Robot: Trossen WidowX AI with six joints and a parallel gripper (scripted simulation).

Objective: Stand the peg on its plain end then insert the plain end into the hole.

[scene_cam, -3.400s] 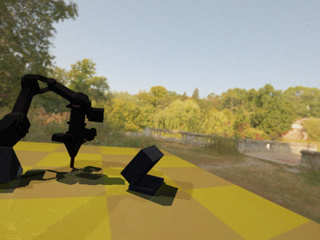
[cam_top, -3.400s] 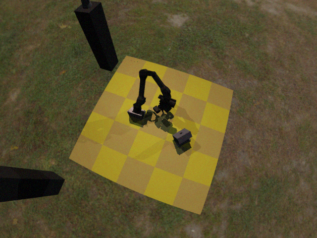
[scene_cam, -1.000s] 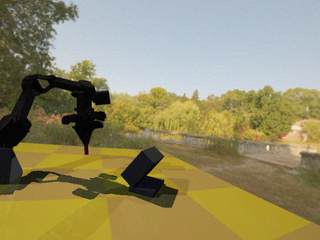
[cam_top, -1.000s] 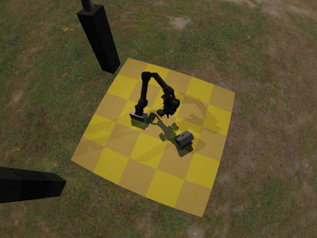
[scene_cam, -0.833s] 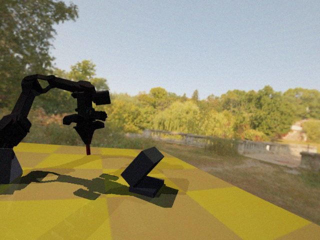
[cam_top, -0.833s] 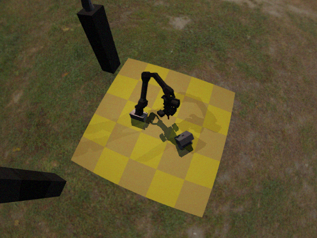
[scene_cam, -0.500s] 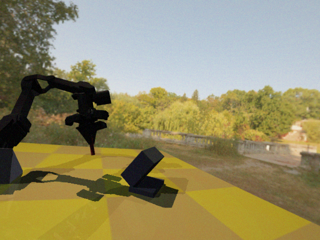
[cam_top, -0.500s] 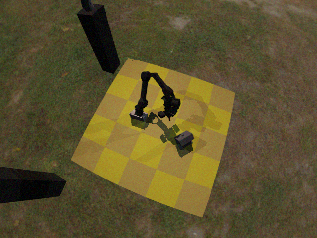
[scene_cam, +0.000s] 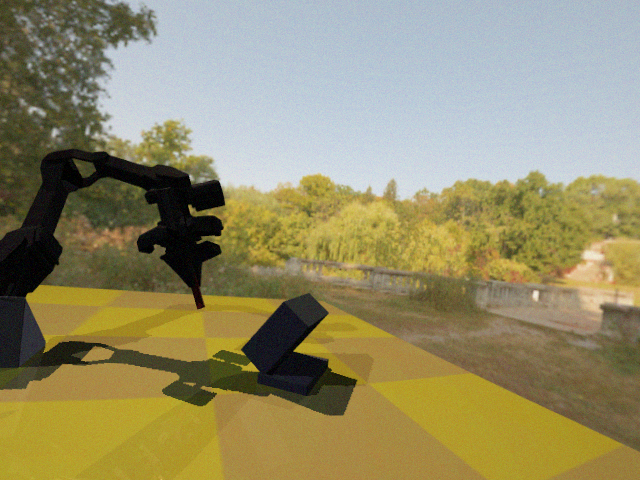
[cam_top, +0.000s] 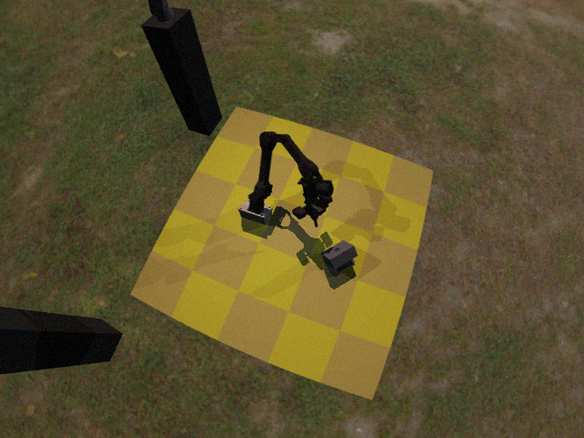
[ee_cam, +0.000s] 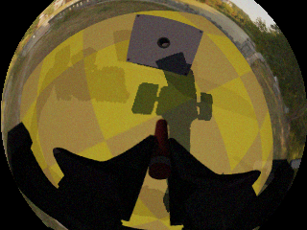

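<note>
Right now my gripper tip is 160 mm short of the dark sloped panel, 100 mm to the left of it and 50 mm above it. The rest, counted from my gripper tip: flat dark foot: 180 mm ahead, 120 mm below, 110 mm to the right; then red peg: 10 mm to the left, 10 mm behind, 10 mm above.
</note>
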